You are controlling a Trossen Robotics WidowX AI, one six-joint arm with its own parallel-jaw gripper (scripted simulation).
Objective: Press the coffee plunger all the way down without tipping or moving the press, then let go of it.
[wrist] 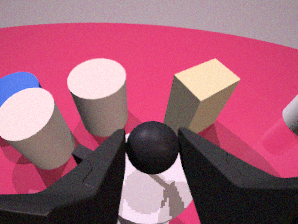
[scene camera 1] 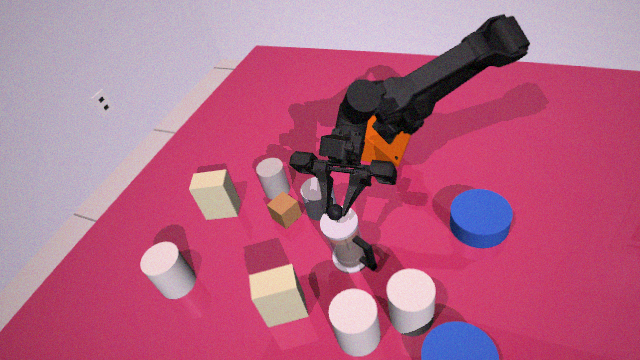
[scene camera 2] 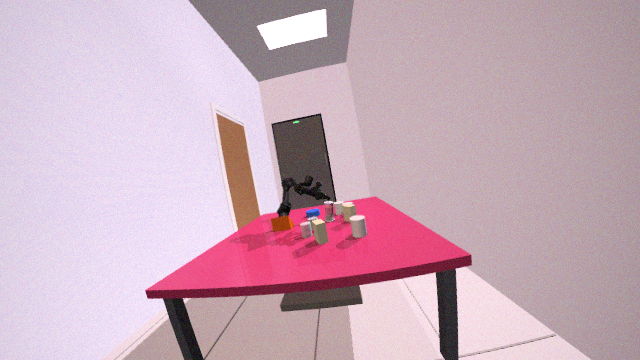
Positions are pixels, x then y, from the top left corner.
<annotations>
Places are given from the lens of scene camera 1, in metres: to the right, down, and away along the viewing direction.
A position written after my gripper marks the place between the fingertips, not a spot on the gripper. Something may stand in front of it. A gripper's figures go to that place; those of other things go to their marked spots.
my gripper (scene camera 1: 334,214): 0.03, 0.06, 0.74
coffee press (scene camera 1: 351,254): 0.06, 0.14, 0.80
</annotations>
